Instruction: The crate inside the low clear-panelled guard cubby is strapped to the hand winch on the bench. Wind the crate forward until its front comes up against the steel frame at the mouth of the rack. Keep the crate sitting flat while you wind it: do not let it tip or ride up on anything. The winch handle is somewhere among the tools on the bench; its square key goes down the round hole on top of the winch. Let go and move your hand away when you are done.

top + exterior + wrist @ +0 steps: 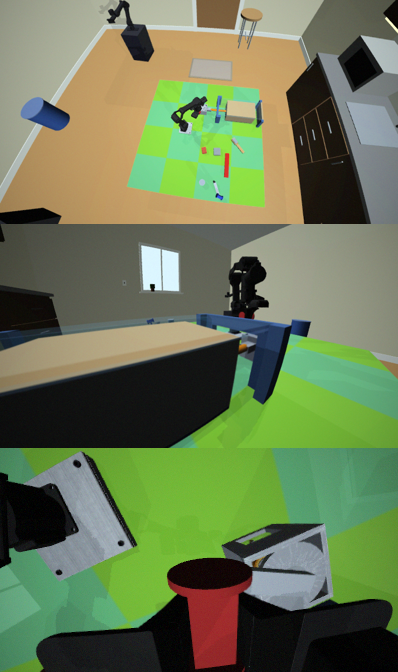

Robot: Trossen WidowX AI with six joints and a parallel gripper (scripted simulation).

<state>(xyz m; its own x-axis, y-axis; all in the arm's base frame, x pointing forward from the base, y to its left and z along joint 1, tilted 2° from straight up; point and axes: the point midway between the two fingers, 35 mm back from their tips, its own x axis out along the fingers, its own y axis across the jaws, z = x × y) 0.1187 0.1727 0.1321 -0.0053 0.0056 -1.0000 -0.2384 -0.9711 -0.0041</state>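
The red-knobbed crank handle lies 30 mm to the left of my gripper tip, 10 mm below it and 10 mm ahead of it. The rest, counted from my gripper tip: blue steel frame: 200 mm ahead, 110 mm to the left, 10 mm below; then grey winch: 80 mm to the left, 80 mm below, 20 mm ahead; then red knob: 20 mm above.
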